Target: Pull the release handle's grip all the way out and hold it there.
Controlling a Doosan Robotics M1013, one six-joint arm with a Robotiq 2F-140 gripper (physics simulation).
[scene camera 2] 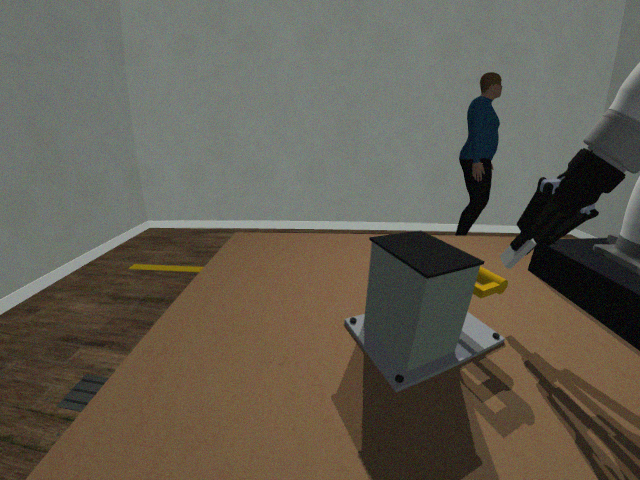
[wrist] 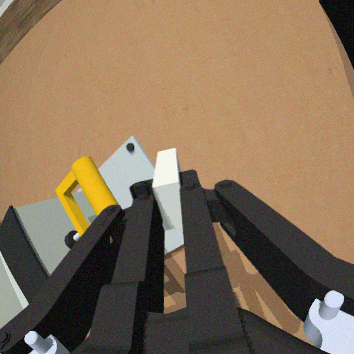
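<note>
The yellow release handle (scene camera 2: pixel 494 280) (wrist: pixel 94 182) sticks out from the side of a grey-green box (scene camera 2: pixel 395 304) (wrist: pixel 42 225) with a black top. In the scene view, the box hides part of the handle. My gripper (scene camera 2: pixel 517 253) (wrist: pixel 170 165) is shut, its pale fingertips together with nothing between them. In the scene view the fingertips are above and to the right of the handle's grip, apart from it. In the wrist view the grip lies left of the fingertips, and a dark finger link covers its lower end.
The box stands on a pale base plate (scene camera 2: pixel 479 329) (wrist: pixel 125 175) with dark bolts, on a brown table (scene camera 2: pixel 248 361) (wrist: pixel 225 100). A black block (scene camera 2: pixel 584 279) under the arm's base is at the right. A person (scene camera 2: pixel 482 129) in a blue top is behind the table.
</note>
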